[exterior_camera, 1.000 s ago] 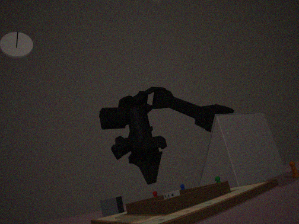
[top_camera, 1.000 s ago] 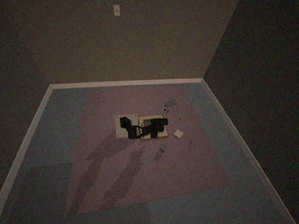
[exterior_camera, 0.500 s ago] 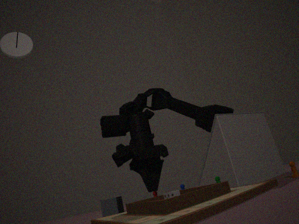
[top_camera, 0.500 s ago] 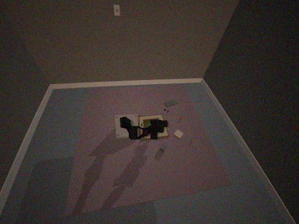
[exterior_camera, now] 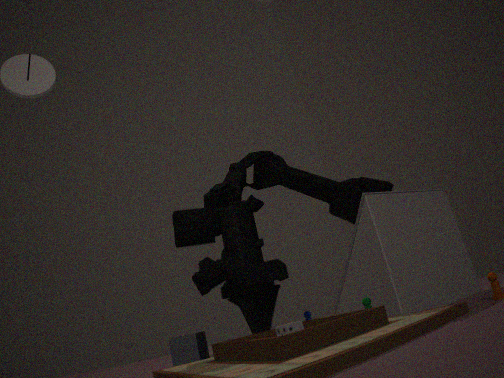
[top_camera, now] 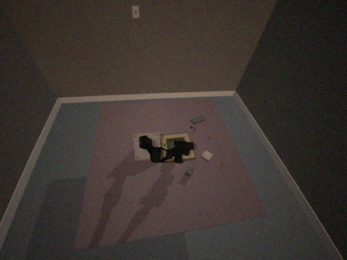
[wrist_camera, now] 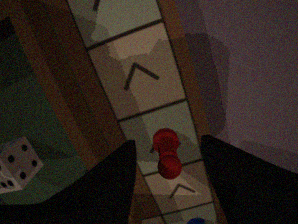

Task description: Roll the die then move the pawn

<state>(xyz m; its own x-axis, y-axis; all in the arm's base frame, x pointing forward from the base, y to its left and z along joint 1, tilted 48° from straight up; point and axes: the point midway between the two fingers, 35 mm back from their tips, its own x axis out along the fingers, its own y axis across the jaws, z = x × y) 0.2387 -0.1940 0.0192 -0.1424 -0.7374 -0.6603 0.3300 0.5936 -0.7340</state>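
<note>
Right now the red pawn is right at my gripper tip. From my gripper tip the other things lie so: green-felt tray 11 cm to the left, 3 cm ahead, 2 cm below; white die 10 cm to the left, 3 cm ahead; blue pawn 9 cm behind, 1 cm to the left.
</note>
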